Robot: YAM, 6 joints.
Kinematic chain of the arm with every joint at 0, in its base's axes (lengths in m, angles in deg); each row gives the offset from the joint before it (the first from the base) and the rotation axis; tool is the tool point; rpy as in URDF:
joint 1: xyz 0 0 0.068 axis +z
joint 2: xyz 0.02 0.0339 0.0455 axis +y
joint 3: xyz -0.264 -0.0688 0 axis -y
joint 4: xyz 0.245 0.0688 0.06 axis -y
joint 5: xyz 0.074 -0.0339 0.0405 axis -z
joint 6: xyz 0.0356 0 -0.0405 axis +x
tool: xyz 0 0 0 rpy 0 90 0
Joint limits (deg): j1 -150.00..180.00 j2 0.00..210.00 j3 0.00..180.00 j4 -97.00..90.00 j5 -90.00..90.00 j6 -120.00..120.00
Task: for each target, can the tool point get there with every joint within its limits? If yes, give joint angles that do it. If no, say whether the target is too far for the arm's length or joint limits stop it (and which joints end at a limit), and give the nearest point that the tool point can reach.
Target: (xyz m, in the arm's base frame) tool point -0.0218 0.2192 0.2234
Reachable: yes | joints 101.19 60.17 21.53 31.37 36.50 -84.30
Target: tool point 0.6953 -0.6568 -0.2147
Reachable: no: too far | nearest point 0.4439 -0.4193 -0.0935 | short by 0.366 m
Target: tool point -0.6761 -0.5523 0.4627
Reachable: no: too far | nearest point -0.4640 -0.3791 0.3506 | short by 0.296 m
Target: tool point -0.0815 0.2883 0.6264
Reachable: yes | joints -76.21 47.14 156.44 -18.11 17.07 -36.96
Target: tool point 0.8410 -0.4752 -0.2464
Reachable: no: too far | nearest point 0.5267 -0.2976 -0.1090 | short by 0.386 m
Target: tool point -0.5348 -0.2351 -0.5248
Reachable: no: too far | nearest point -0.3907 -0.2164 -0.3203 | short by 0.251 m
